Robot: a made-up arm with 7 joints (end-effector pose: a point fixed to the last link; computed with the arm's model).
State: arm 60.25 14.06 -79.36 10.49 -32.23 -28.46 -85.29
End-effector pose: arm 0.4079 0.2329 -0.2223 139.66 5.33 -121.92
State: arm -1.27 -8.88 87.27 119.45 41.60 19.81 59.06
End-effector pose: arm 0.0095 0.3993 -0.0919 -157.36 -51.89 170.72
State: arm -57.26 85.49 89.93 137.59 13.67 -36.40 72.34
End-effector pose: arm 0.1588 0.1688 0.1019 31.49 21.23 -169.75
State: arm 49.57 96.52 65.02 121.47 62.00 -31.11 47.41
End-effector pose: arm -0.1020 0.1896 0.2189 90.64 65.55 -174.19
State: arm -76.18 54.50 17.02 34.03 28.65 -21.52 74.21
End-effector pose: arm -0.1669 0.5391 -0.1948 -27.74 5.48 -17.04
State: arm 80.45 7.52 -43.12 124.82 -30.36 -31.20 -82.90
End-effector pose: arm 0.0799 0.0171 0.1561 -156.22 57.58 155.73
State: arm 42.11 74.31 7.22 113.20 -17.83 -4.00 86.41
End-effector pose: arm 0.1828 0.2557 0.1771 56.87 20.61 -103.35
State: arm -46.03 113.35 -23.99 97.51 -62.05 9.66 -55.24
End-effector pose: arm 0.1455 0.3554 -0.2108 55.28 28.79 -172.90
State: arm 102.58 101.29 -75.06 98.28 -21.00 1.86 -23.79
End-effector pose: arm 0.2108 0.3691 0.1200 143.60 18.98 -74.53
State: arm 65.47 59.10 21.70 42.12 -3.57 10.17 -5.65
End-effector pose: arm 0.2046 0.5459 0.0978 177.42 -70.13 -108.98
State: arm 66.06 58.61 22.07 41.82 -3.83 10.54 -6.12
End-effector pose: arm 0.2058 0.5458 0.0973 179.89 -70.81 -111.09
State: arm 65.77 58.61 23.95 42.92 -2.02 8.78 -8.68
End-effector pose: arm 0.1995 0.5465 0.1006 -168.28 -68.23 -120.26
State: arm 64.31 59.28 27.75 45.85 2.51 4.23 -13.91
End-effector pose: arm 0.1824 0.5477 0.1088 -151.34 -60.26 -131.25
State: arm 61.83 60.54 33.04 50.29 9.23 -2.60 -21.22
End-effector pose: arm 0.1556 0.5479 0.1207 -136.11 -47.24 -137.34
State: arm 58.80 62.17 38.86 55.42 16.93 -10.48 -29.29
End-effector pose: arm 0.1235 0.5451 0.1343 -123.57 -31.80 -138.82
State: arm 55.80 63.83 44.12 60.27 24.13 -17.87 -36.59
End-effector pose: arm 0.0931 0.5389 0.1470 -113.61 -17.27 -137.93
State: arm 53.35 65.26 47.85 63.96 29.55 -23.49 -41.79
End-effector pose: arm 0.0706 0.5314 0.1572 -106.98 -6.37 -136.40
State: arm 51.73 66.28 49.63 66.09 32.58 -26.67 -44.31
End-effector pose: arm 0.0590 0.5255 0.1639 -104.19 -0.39 -135.28
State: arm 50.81 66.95 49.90 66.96 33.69 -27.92 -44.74
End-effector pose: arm 0.0558 0.5220 0.1678 -104.39 1.69 -134.71
